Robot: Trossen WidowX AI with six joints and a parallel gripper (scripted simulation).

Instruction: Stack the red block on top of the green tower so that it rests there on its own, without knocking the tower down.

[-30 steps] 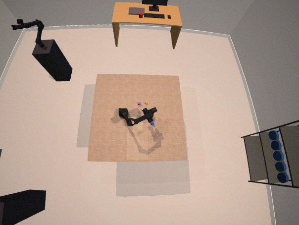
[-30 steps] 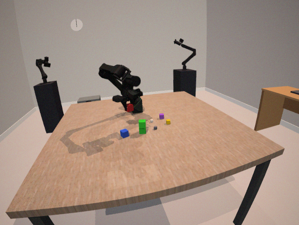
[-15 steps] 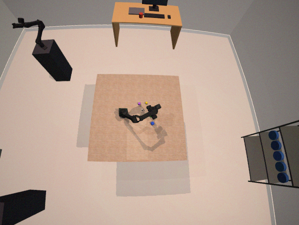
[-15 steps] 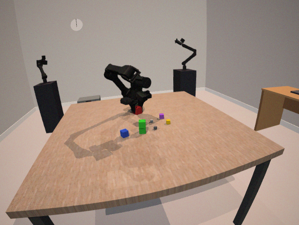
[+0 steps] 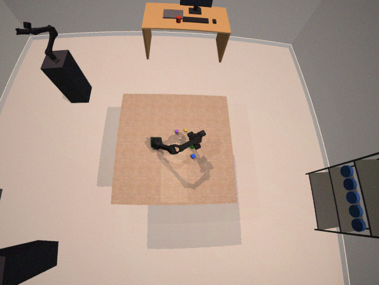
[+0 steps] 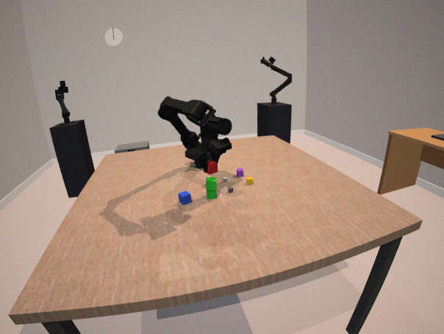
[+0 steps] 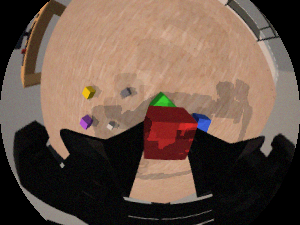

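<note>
The green block lies 6 cm below my gripper tip. From my gripper tip the other things lie so: red block (1 cm above); then blue block (11 cm to the right, 10 cm below, 1 cm ahead); then yellow block (19 cm to the left, 11 cm below, 7 cm behind).
</note>
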